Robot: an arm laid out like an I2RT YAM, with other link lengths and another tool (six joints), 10 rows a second.
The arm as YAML. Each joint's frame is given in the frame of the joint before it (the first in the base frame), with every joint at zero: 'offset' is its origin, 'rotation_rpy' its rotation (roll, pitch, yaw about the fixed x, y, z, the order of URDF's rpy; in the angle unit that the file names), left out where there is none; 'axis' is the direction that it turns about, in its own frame. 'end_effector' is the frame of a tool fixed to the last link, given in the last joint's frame.
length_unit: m
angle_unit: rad
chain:
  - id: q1
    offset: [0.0, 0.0, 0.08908]
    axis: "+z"
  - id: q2
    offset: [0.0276, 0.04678, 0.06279]
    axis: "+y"
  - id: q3
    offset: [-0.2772, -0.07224, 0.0]
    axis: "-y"
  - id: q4
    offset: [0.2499, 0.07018, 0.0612]
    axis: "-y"
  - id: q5
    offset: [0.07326, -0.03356, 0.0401]
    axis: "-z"
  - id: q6
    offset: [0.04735, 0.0, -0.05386]
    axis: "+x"
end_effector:
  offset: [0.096, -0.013, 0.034]
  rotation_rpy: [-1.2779, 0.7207, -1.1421]
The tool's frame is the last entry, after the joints.
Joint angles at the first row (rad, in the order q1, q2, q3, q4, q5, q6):
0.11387 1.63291 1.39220 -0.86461 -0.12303 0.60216
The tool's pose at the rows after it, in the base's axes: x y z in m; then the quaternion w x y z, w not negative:
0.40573, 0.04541, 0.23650, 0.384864, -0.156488, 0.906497, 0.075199
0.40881, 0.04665, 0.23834, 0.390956, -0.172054, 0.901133, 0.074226
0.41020, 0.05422, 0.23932, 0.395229, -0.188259, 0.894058, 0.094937
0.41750, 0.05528, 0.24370, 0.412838, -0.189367, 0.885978, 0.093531
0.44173, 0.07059, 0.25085, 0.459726, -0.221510, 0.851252, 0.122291
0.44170, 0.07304, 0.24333, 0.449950, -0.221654, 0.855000, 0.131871
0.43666, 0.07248, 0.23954, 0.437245, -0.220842, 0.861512, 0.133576
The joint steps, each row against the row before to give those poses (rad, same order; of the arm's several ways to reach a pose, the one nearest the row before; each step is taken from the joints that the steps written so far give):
0.00000 -0.00002 -0.00001 0.00838 0.00000 -0.00038
0.00001 0.00002 0.00000 0.01260 -0.00152 -0.03127
0.00036 0.00000 0.00000 0.00725 -0.04502 -0.02940
0.00040 0.00038 0.00001 0.03929 -0.00038 0.00002
0.00000 0.02516 -0.00001 0.12626 -0.07705 -0.05226
-0.00002 0.01603 0.00001 -0.00688 -0.01680 -0.00002
0.00001 -0.00001 -0.00001 -0.02899 0.00001 -0.00076

